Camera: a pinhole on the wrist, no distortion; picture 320 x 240 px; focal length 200.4 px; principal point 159.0 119.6 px. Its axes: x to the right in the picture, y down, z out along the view. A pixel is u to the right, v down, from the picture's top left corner.
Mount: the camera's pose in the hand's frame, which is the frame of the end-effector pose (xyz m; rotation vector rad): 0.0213 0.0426 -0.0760 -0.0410 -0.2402 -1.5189
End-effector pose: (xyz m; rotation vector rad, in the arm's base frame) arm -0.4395 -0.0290 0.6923 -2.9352 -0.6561 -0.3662
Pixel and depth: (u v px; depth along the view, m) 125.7 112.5 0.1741
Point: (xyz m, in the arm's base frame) -0.3848 -0.1096 0.5997
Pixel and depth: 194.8 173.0 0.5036
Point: -0.2437 0.0346 0.2808
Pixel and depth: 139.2 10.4 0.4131
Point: -0.5423 -0.2147 0.3364
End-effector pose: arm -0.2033 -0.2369 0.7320 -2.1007 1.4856 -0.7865
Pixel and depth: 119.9 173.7 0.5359
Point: -0.0505 -0.3876 0.2606
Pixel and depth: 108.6 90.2 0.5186
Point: -0.1464 -0.1867 0.2481
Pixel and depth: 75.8 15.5 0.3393
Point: -0.2750 -0.1124 0.3903
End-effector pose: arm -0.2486 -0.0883 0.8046 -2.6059 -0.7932 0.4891
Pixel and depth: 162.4 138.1 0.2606
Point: -0.2784 -0.1028 0.6060
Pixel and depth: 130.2 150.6 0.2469
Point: -0.2419 -0.1281 0.6026
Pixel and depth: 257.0 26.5 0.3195
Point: -0.5090 -0.0741 0.6536
